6 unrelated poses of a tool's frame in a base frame.
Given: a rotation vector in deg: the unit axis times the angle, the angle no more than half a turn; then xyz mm.
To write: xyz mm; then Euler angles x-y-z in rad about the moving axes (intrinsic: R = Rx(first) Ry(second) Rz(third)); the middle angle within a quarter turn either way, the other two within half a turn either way. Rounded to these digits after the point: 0 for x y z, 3 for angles.
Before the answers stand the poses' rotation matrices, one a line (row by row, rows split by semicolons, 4 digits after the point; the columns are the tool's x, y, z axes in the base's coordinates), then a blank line. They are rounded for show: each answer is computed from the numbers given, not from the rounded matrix.
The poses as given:
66.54 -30.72 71.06 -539 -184 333
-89.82 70.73 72.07 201 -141 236
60.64 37.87 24.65 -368 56 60
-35.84 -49.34 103.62 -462 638 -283
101.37 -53.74 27.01 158 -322 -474
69.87 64.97 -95.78 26 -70 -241
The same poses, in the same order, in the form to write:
0.3045 -0.9179 0.2544; 0.4435 -0.0998 -0.8907; 0.8430 0.3841 0.3767
0.0459 -0.9705 -0.2365; -0.2183 -0.2408 0.9457; -0.9748 0.0082 -0.2229
0.7316 -0.0139 0.6816; 0.6176 0.4368 -0.6541; -0.2886 0.8995 0.3282
-0.3699 -0.5607 -0.7408; 0.9285 -0.2503 -0.2742; -0.0317 -0.7893 0.6132
0.6179 -0.7780 -0.1138; -0.3728 -0.1624 -0.9136; 0.6922 0.6069 -0.3904
-0.2529 0.9239 -0.2873; -0.0747 -0.3147 -0.9463; -0.9646 -0.2178 0.1486

-539 -184 333 1.171 0.257 1.250
201 -141 236 -1.802 -0.239 1.523
-368 56 60 1.106 0.750 0.019
-462 638 -283 0.420 -0.834 2.154
158 -322 -474 1.975 -0.114 0.900
26 -70 -241 1.415 -0.291 -1.838

